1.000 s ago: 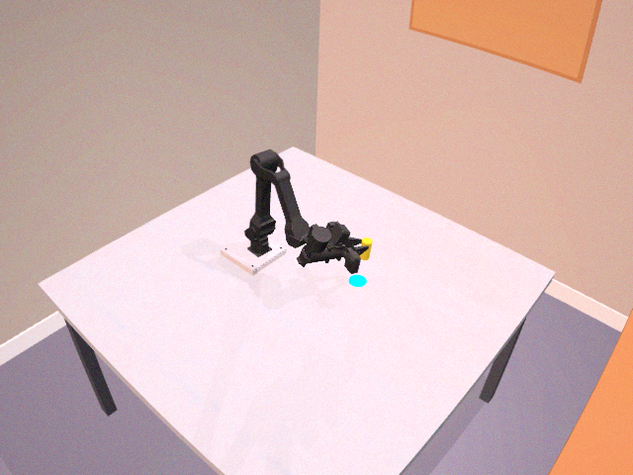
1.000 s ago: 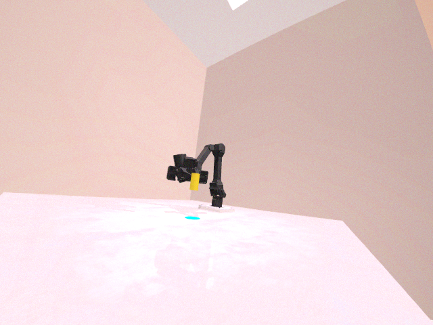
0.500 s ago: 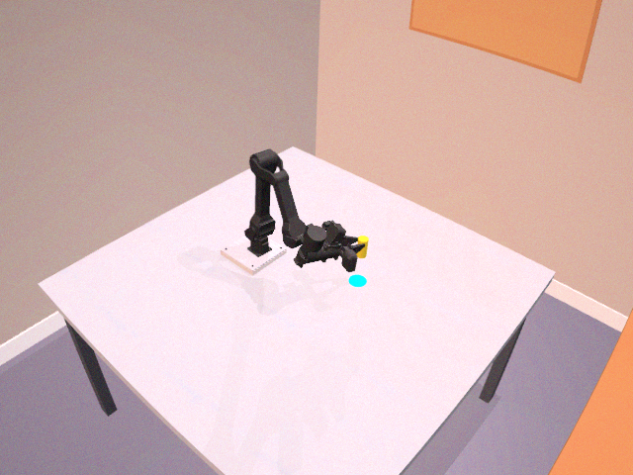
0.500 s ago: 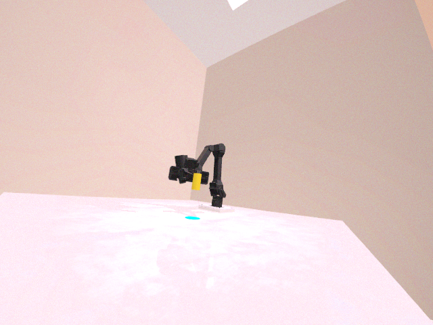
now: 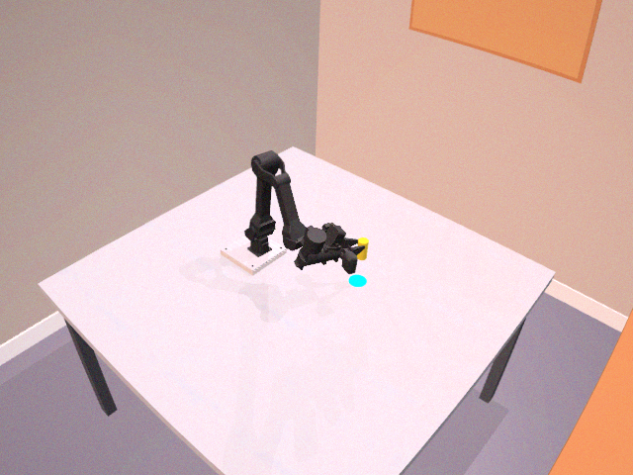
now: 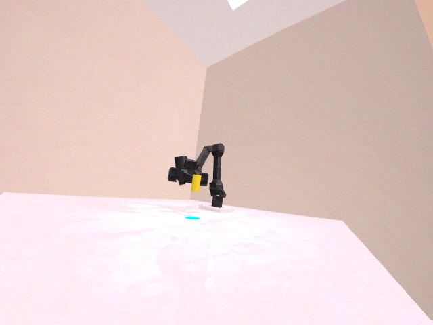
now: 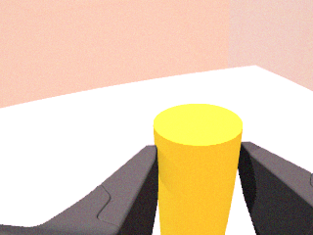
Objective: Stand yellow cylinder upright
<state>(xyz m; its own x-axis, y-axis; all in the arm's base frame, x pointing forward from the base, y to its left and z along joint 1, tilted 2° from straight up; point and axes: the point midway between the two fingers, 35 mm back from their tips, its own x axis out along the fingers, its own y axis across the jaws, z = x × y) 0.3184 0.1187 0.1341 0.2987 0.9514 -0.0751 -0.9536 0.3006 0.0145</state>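
My gripper tip is now 160 mm above the cyan circle. Also, from my gripper tip: yellow cylinder 20 mm below.
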